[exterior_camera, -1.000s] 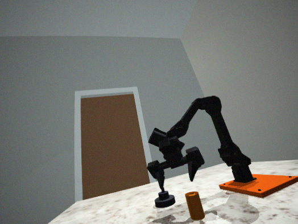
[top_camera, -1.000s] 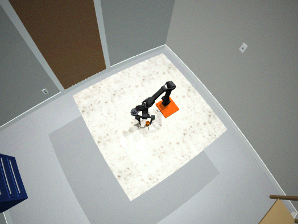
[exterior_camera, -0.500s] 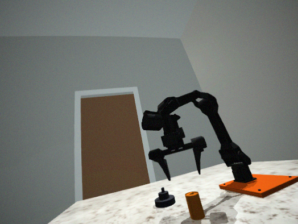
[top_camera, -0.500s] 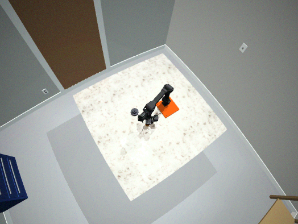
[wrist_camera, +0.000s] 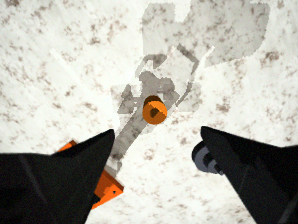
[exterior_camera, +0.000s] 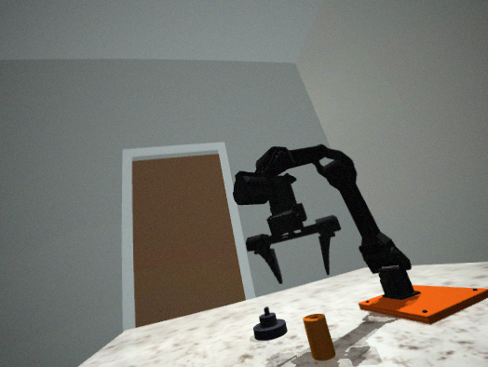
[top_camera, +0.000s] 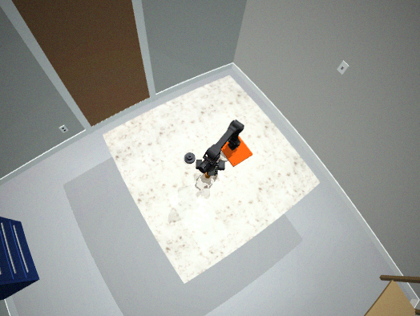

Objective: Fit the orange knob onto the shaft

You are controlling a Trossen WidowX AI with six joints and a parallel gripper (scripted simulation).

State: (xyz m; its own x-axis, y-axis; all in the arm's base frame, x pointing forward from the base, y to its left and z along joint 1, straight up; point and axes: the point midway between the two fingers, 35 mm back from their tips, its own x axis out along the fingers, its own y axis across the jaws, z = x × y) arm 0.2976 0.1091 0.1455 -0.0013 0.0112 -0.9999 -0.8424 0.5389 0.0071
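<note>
My gripper tip is now 10 cm above the orange knob. Round my gripper tip: round pedestal: 19 cm to the right, 10 cm below, 4 cm ahead.
</note>
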